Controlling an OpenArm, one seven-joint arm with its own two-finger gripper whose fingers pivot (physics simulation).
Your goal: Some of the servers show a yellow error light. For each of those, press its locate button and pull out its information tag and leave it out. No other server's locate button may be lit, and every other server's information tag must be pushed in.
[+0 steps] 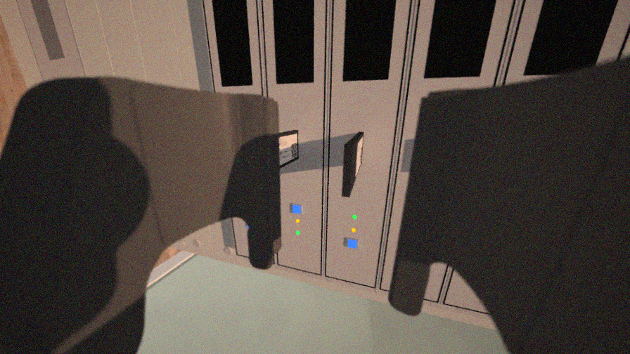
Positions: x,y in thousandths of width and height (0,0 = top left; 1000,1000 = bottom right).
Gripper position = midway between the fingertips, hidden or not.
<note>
In view: my gripper (536,541) and an information tag (561,419).
</note>
